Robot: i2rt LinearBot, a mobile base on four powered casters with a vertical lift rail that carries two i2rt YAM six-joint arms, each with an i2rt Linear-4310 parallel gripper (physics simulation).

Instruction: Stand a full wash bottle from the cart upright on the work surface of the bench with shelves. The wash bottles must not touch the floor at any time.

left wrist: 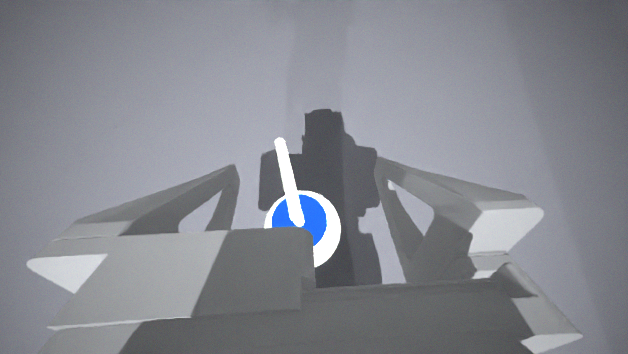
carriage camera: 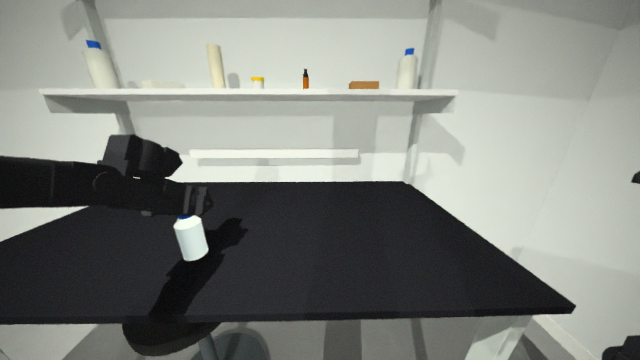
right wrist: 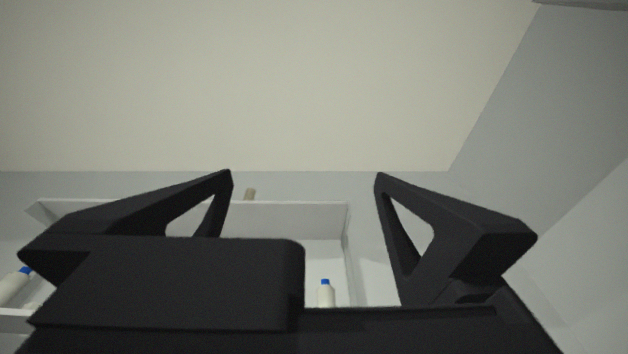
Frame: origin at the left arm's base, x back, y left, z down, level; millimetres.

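Where they show: left gripper, fingertip midpoint: (left wrist: 306, 168) (carriage camera: 195, 204); right gripper, fingertip midpoint: (right wrist: 304, 178).
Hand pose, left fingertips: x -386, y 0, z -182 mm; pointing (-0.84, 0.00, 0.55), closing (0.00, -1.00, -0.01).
Observation:
Things, the pixels of their top centre, and the offset from my left fingertips. Level surfaces: height alone.
- white wash bottle, middle of its top: (left wrist: 290, 191) (carriage camera: 182, 195) dy +8, dx +26, dz -39 mm
- black work surface, its level: dz +135 mm
- beige cylinder, middle of its top: (carriage camera: 213, 46) dy +76, dx -427, dz -500 mm
- yellow-lidded jar, middle of its top: (carriage camera: 257, 78) dy -96, dx -407, dz -382 mm
- orange dropper bottle, middle of its top: (carriage camera: 305, 69) dy -298, dx -398, dz -414 mm
- brown box, middle of its top: (carriage camera: 363, 82) dy -537, dx -377, dz -362 mm
A white wash bottle (carriage camera: 191, 240) (left wrist: 327, 245) with a blue cap and white spout is over the black work surface (carriage camera: 350, 245) (left wrist: 125, 100), left of centre in the carriage view. It leans slightly, its top toward the left. Whether its base rests flat on the surface is unclear. My left gripper (carriage camera: 204, 201) (left wrist: 306, 168) is open around the bottle's cap, its fingers wide apart and clear of the cap. In the carriage view it hides part of the bottle's top. My right gripper (right wrist: 304, 178) is open and empty, off the bench, facing the wall and ceiling. The cart does not show.
A white shelf (carriage camera: 300, 95) above the bench holds two large blue-capped bottles (carriage camera: 101, 67) (carriage camera: 407, 71), a beige cylinder (carriage camera: 216, 66), a yellow-lidded jar (carriage camera: 257, 83), an orange dropper bottle (carriage camera: 305, 81) and a brown box (carriage camera: 364, 85). A stool (carriage camera: 165, 337) is below the front edge.

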